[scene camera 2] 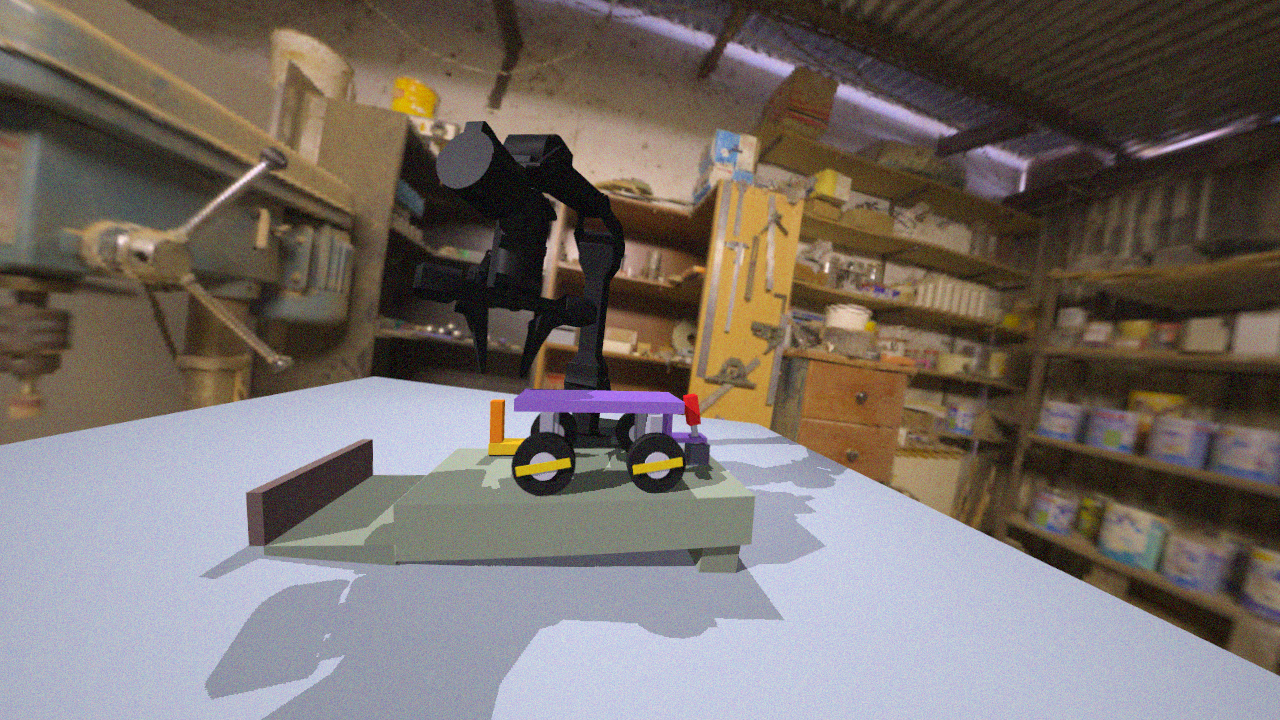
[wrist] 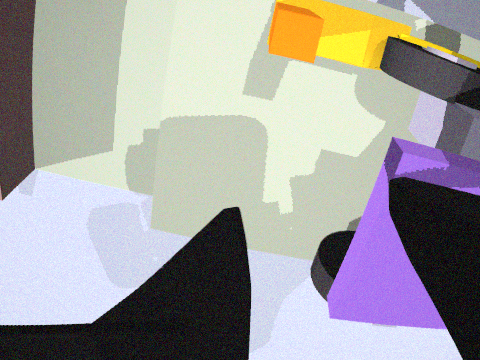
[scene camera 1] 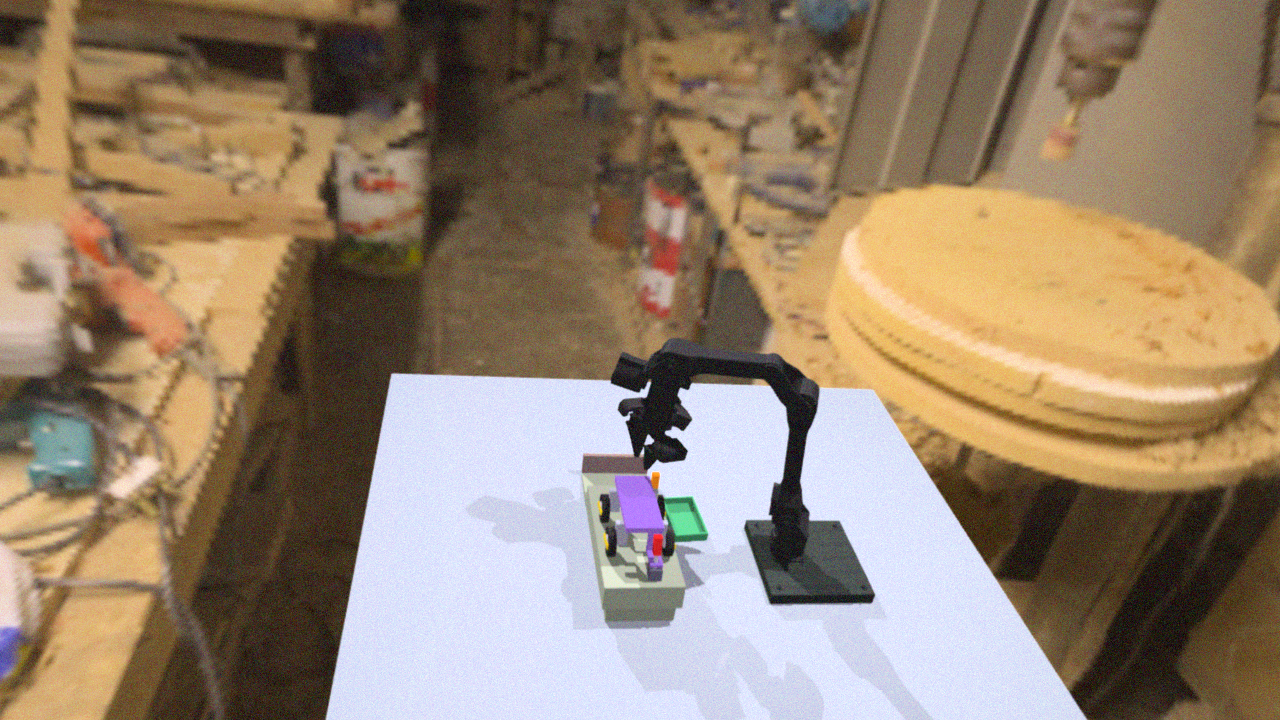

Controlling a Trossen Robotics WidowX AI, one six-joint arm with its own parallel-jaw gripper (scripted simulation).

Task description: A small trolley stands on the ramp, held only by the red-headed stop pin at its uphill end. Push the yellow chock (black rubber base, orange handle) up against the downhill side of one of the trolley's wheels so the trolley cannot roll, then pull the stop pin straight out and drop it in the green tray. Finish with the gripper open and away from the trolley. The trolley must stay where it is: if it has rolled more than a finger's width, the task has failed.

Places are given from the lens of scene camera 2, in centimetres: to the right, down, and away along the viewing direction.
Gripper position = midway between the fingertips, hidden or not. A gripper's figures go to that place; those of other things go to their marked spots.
gripper [scene camera 2: 502, 375]: -15, 2, 37
trolley [scene camera 2: 543, 464]: -9, 9, 30
yellow chock [scene camera 2: 499, 446]: -17, 10, 40
pale green ramp [scene camera 2: 470, 507]: -14, 12, 28
The marked spots on the trolley and the yellow chock are 13 cm apart.
